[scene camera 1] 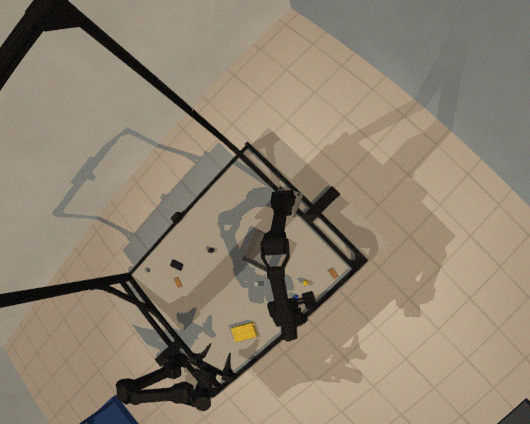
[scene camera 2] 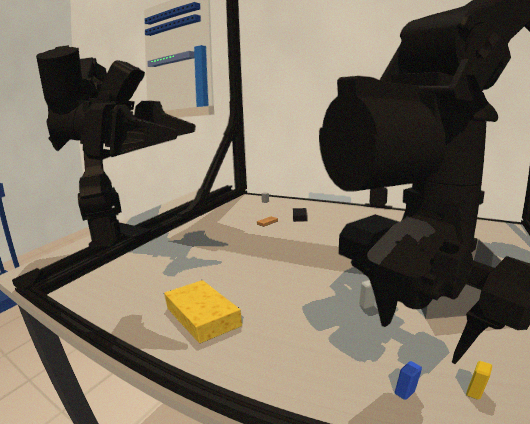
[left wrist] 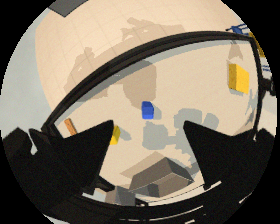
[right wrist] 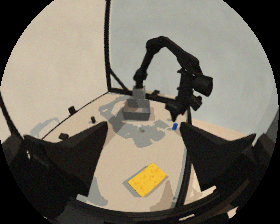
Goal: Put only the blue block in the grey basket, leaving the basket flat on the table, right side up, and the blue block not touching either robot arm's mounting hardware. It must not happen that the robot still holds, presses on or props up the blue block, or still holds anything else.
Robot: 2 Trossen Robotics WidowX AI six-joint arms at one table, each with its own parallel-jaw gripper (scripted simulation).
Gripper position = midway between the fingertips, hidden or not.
Observation:
In view: my left gripper [scene camera 2: 419, 342], my right gripper [scene camera 2: 186, 131] and a grey basket [scene camera 2: 444, 307].
The grey basket also shows in the left wrist view [left wrist: 180, 178]. My left gripper also shows in the left wrist view [left wrist: 150, 124]. My right gripper is seen too in the right wrist view [right wrist: 145, 125].

